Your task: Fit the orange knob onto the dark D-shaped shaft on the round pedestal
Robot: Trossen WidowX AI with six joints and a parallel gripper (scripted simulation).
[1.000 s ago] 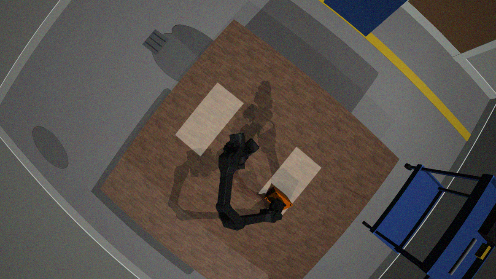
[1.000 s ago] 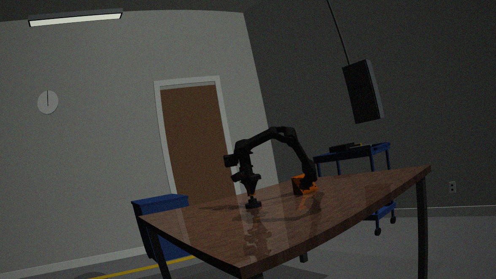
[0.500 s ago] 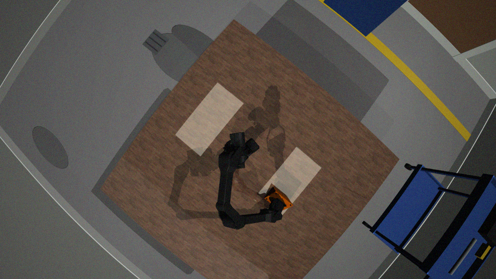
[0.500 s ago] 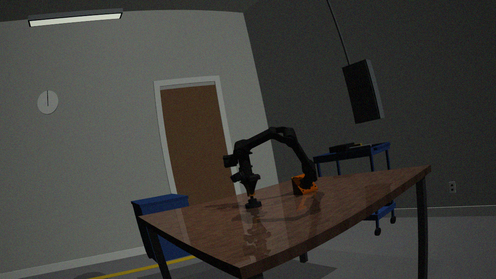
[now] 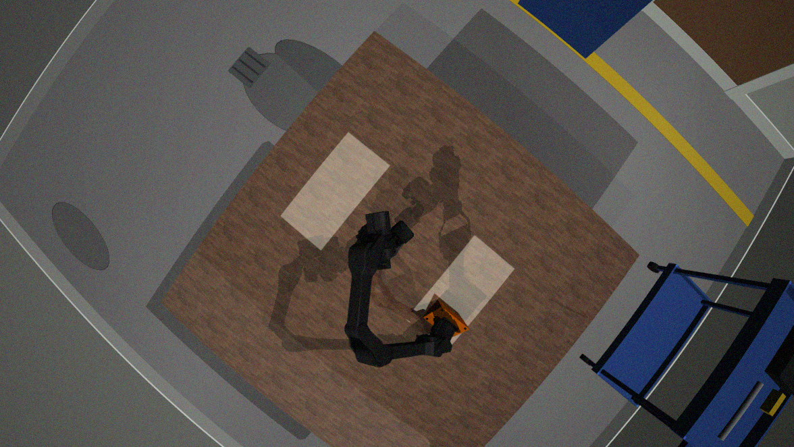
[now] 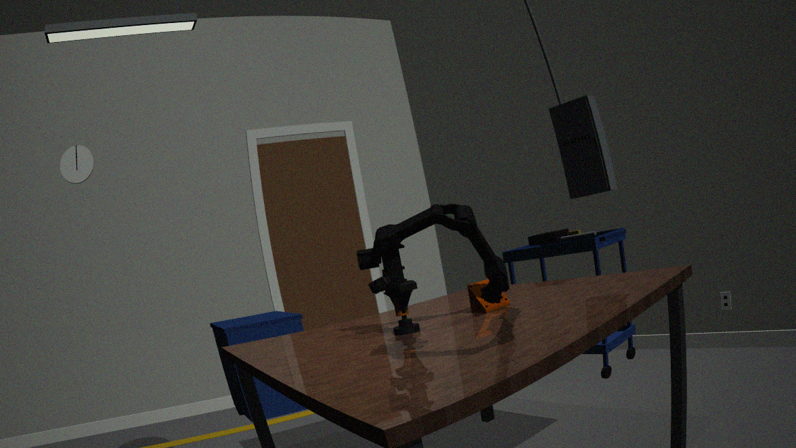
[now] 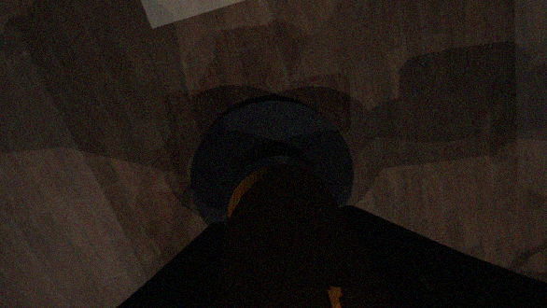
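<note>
The round dark pedestal is 10 mm behind my gripper tip and 40 mm below it. The rest, counted from my gripper tip: orange knob 20 mm above.
</note>
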